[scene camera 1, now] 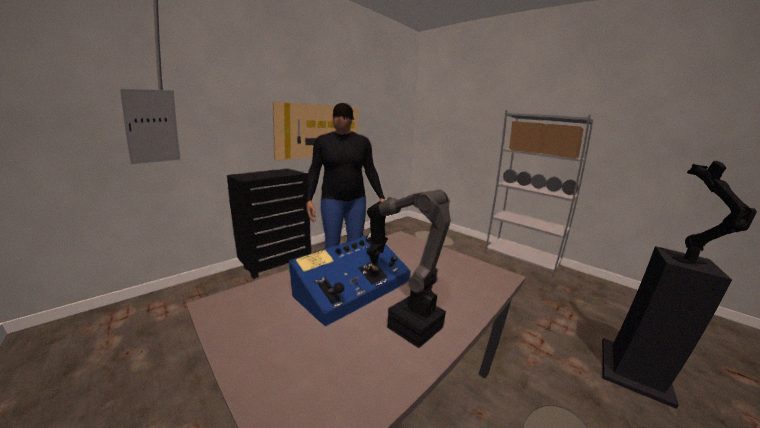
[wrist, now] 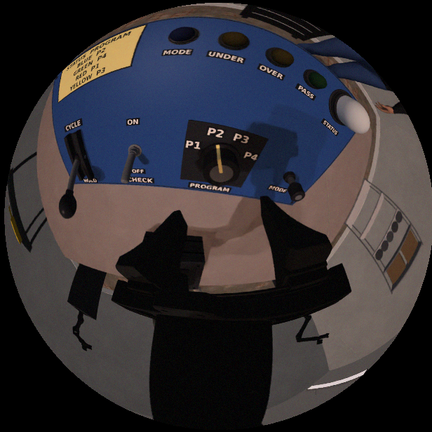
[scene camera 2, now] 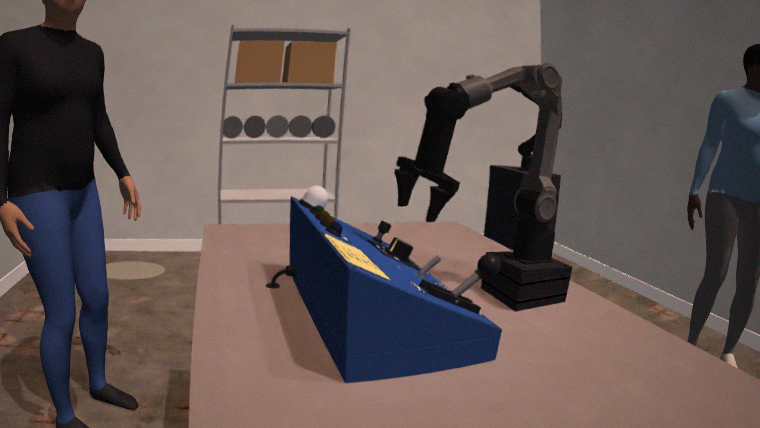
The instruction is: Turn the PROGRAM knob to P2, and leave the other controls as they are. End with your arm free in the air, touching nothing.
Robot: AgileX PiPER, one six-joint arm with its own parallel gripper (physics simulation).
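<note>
The PROGRAM knob (wrist: pixel 219 165) (scene camera 2: pixel 399 248) is a black round knob with a yellow pointer line, on a black plate (wrist: pixel 192 170) marked P1 to P4. In the wrist view its line points up at the P2 label (wrist: pixel 215 132). The knob sits on the sloped face of the blue control box (scene camera 1: pixel 313 305) (scene camera 2: pixel 414 340) (wrist: pixel 160 95). My gripper (wrist: pixel 220 212) (scene camera 2: pixel 416 212) is open and empty. It hangs in the air above the box, its fingers apart from the knob. In scene camera 1 the arm partly hides the knob.
The CYCLE lever (wrist: pixel 68 204) (scene camera 2: pixel 488 265), a toggle switch (wrist: pixel 129 165) (scene camera 2: pixel 429 265) and the small MODE knob (wrist: pixel 295 190) (scene camera 2: pixel 382 229) stand near the PROGRAM knob. A white STATUS dome (wrist: pixel 352 113) (scene camera 2: pixel 315 195) and several coloured lamps line the upper edge. A person (scene camera 1: pixel 343 164) stands behind the table (scene camera 1: pixel 297 366).
</note>
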